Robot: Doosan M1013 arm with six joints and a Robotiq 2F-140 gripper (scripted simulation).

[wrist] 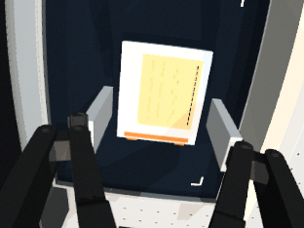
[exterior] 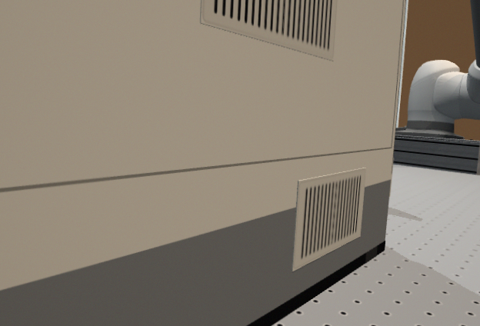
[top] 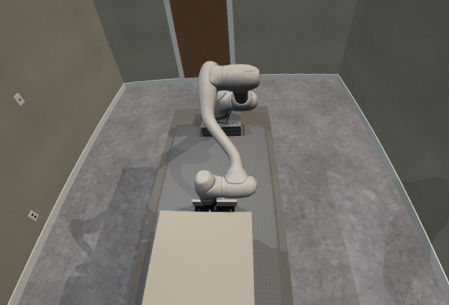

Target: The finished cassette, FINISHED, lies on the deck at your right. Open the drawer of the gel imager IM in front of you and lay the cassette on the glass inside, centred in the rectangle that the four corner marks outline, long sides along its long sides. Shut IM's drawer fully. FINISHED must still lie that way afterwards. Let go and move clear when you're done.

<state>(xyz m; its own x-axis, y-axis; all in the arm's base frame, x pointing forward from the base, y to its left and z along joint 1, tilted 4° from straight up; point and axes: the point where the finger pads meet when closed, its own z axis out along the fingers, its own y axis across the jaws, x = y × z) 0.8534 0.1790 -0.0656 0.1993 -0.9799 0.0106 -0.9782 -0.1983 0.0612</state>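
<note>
The cassette lies 5 cm below my hand and 1 cm to the left of it.
</note>
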